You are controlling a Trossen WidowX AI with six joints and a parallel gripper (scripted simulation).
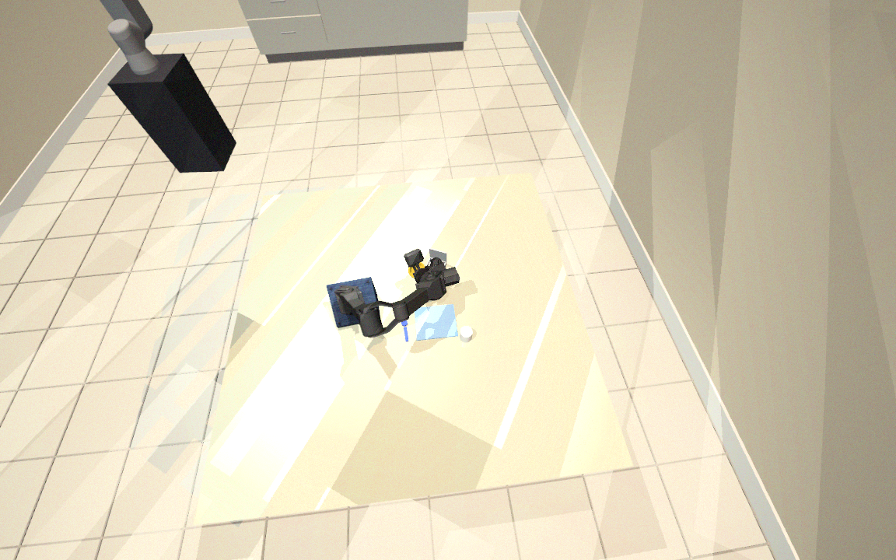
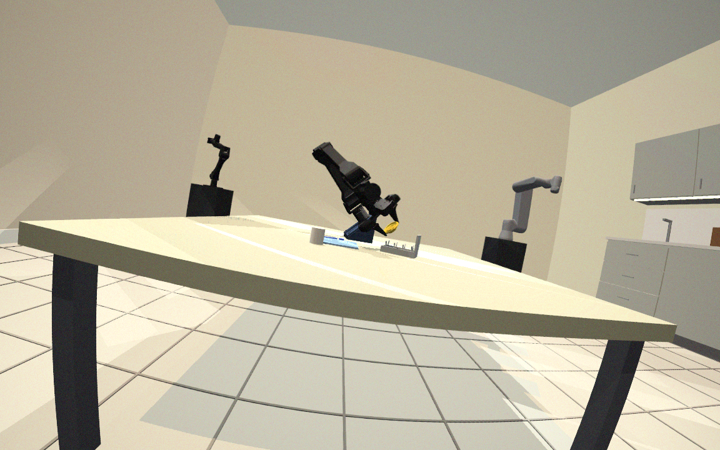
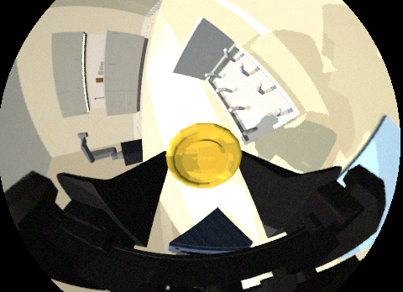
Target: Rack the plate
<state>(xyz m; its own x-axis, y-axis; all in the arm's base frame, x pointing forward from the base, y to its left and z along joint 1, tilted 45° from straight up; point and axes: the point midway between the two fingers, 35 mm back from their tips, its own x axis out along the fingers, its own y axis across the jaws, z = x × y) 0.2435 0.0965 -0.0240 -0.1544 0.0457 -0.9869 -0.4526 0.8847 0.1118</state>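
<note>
The grey dish rack lies 60 mm ahead of my gripper tip, 30 mm to the left of it and 60 mm below it. From my gripper tip the other things lie so: blue utensil (40 mm behind, 210 mm to the right, 80 mm below); yellow plate (10 mm to the right); white cup (180 mm ahead, 250 mm to the right, 60 mm below).
</note>
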